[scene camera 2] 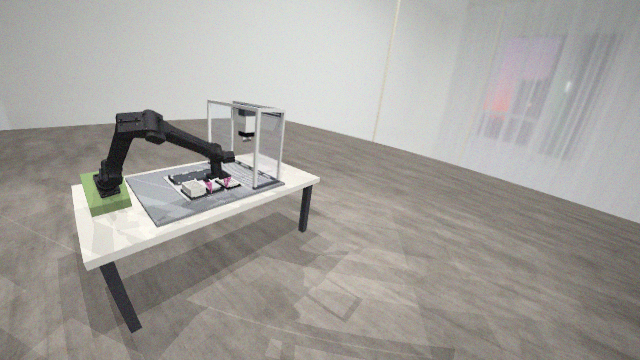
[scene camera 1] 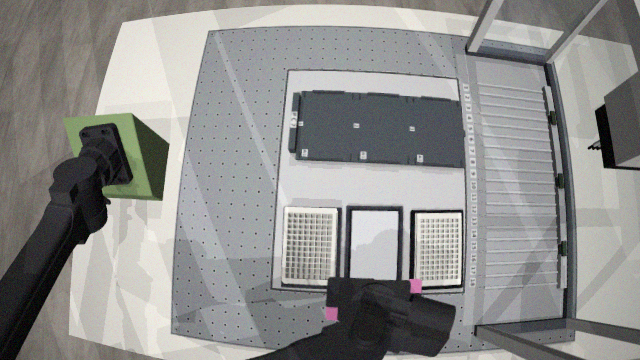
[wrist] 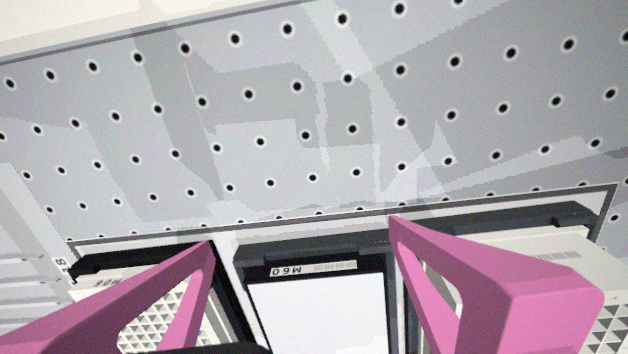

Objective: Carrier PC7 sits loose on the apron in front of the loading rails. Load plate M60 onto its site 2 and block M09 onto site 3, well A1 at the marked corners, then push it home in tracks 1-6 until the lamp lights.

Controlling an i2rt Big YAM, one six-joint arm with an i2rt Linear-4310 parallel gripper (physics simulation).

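Frame: origin at the arm's base, x ahead, y left, z up, level; metres.
Where they show: gripper, between the fingertips: [scene camera 2: 218, 189] [wrist: 299, 238]; arm's base, origin of its link: [scene camera 2: 106, 184] [scene camera 1: 107, 153].
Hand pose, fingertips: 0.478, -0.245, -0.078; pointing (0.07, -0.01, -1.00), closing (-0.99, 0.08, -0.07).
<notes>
Things, the pixels of their top centre, and the offset from my fingertips, as dx, dy, dz.
- Carrier PC7, centre of its top: [scene camera 1: 382, 123] [scene camera 2: 196, 172] +0.025, +0.301, +0.006
- dark-rimmed plate M60, centre of its top: [wrist: 328, 345] [scene camera 1: 374, 246] [scene camera 2: 210, 184] +0.001, +0.088, +0.002
- taller cream block M09, centre of its top: [scene camera 1: 308, 246] [scene camera 2: 193, 184] -0.104, +0.089, +0.029
- cream gridded plate M06, centre of its top: [wrist: 167, 349] [scene camera 1: 439, 249] [scene camera 2: 227, 180] +0.115, +0.076, +0.002
- dark-tipped head, centre of its top: [scene camera 2: 247, 115] +0.354, +0.193, +0.377
Carrier PC7 [scene camera 1: 382, 140] [scene camera 2: 187, 177], long and dark grey, lies on the white apron [scene camera 1: 370, 187]; its sites look empty. White-topped, dark-rimmed plate M60 [scene camera 1: 374, 245] [wrist: 320, 315] lies in the middle of a row of three beside it. The taller cream block M09 [scene camera 1: 311, 245] [scene camera 2: 193, 188] [wrist: 530, 240] stands at the row's end away from the rails; a finger hides its name in the wrist view. My gripper [scene camera 1: 373, 300] [scene camera 2: 218, 184] [wrist: 299, 238] is open and empty, over the near end of M60, with its pink fingertips spread to either side. The loading rails [scene camera 1: 520, 174] are at the right in scene camera 1.
A cream gridded plate M06 [scene camera 1: 436, 250] [wrist: 105, 282] lies at the rail end of the row, close to one finger. A framed enclosure [scene camera 1: 485, 25] [scene camera 2: 257, 150] stands over the rails, with a dark-tipped head [scene camera 1: 625, 120] [scene camera 2: 246, 122] hanging inside. The arm stands on a green base [scene camera 1: 150, 160] [scene camera 2: 107, 200].
</notes>
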